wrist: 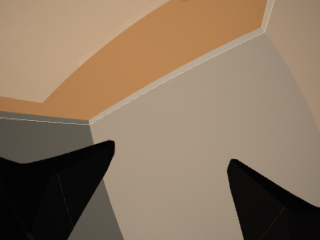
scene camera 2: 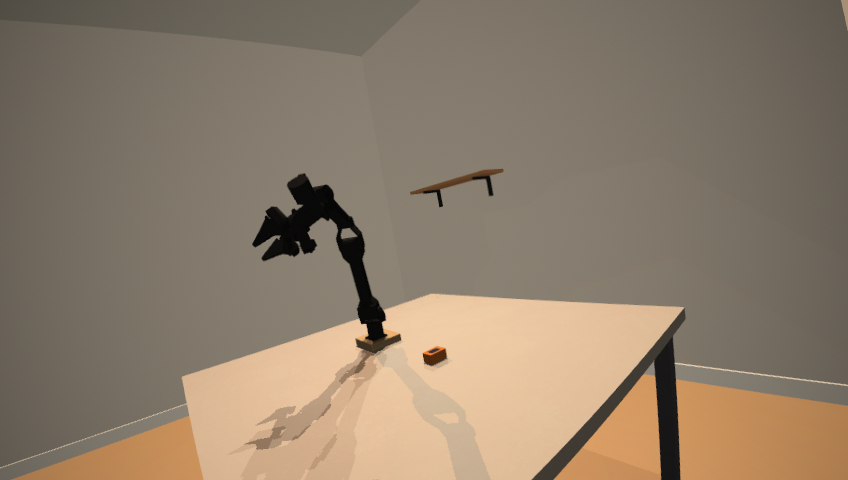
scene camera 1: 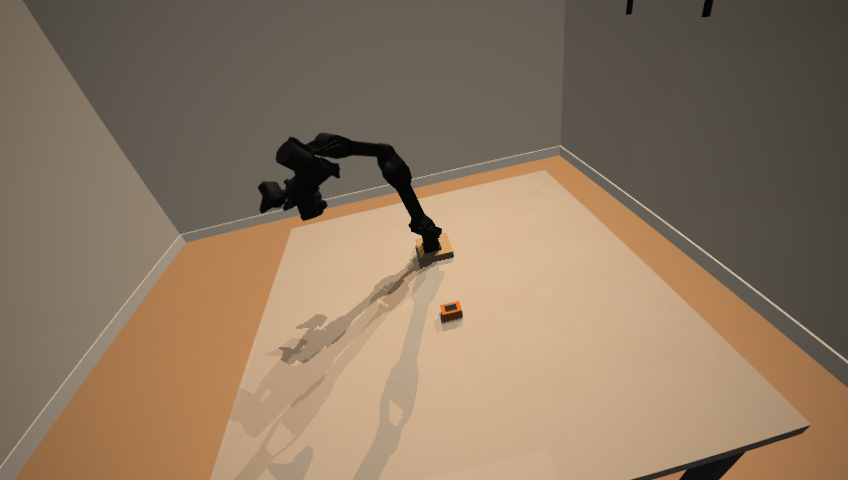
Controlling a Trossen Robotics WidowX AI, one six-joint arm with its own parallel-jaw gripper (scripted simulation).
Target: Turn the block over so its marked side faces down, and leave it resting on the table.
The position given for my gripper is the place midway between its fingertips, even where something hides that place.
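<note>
Nothing is in the grasp of my gripper [scene camera 2: 258, 253], and it is open. I can see the gripper [wrist: 172, 156] from the wrist as well, and there is a further view of the gripper [scene camera 1: 272, 210].
</note>
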